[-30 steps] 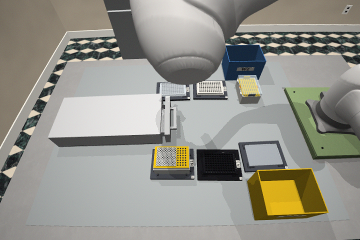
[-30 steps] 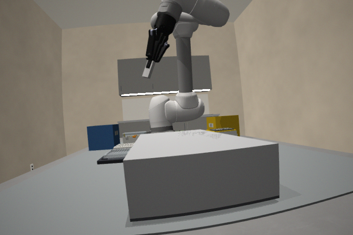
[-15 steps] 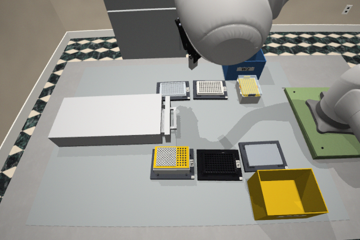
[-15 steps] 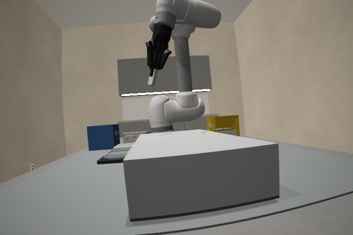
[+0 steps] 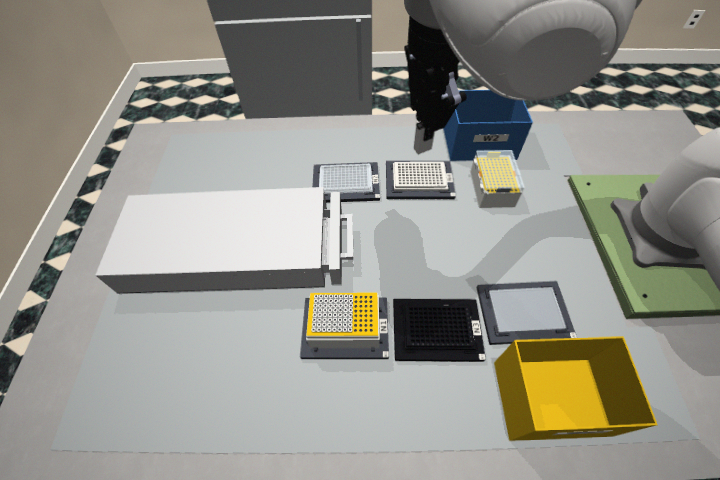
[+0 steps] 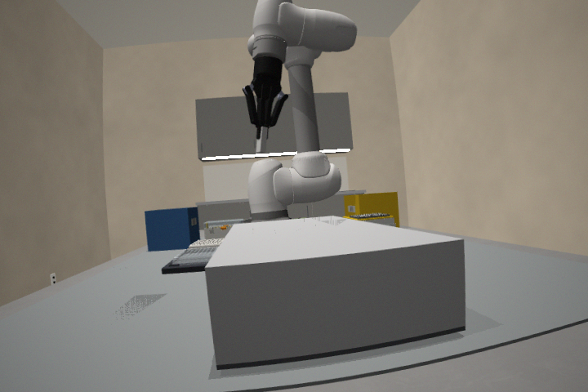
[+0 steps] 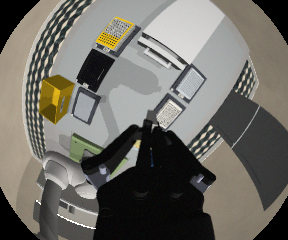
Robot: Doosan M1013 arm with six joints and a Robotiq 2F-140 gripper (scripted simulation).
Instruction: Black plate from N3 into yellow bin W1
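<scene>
The black plate is 260 mm below my hand, 220 mm to the left of it and 50 mm behind it. From my hand the other things lie so: yellow-framed tip rack: 230 mm below, 220 mm to the left, 120 mm ahead; white plate: 260 mm below, 160 mm to the right, 20 mm behind; black nest N3: 280 mm below, 220 mm to the left, 50 mm behind.
</scene>
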